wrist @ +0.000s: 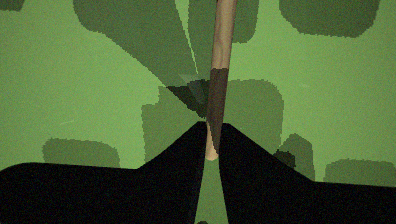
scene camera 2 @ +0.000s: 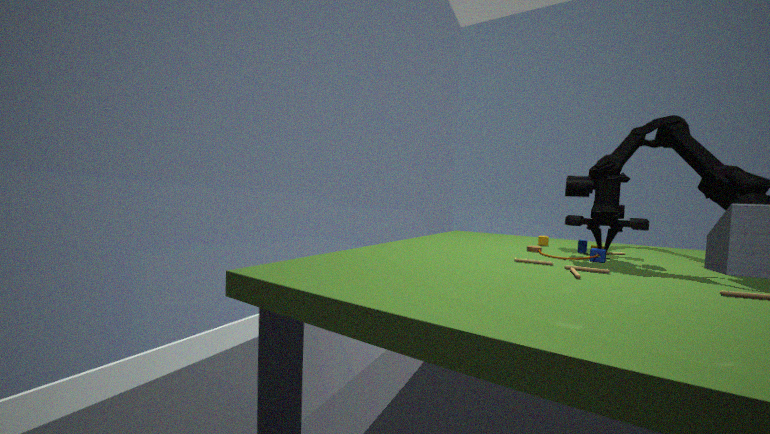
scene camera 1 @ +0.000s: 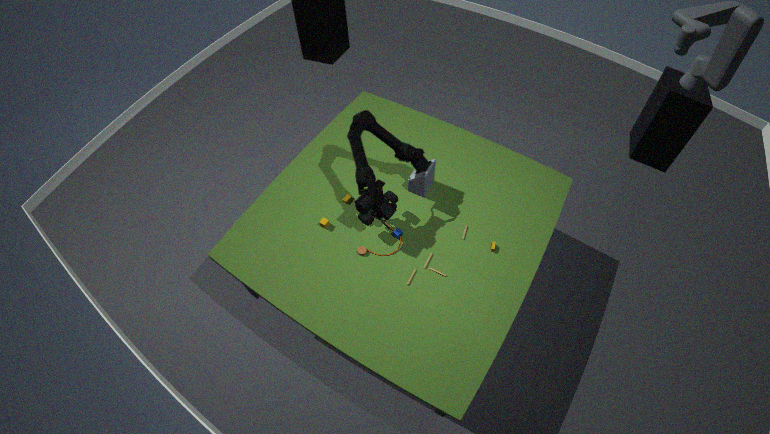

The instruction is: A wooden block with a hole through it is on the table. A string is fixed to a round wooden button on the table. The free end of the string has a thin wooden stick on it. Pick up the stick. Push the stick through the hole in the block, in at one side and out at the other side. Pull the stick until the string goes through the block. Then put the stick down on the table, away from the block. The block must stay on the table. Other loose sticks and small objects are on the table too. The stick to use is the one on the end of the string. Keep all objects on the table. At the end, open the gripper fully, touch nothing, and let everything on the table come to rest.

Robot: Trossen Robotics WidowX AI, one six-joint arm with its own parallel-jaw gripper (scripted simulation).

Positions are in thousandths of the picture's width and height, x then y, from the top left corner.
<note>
In view: the gripper (scene camera 2: 782,584).
The gripper is seen too in the wrist view (wrist: 537,587).
</note>
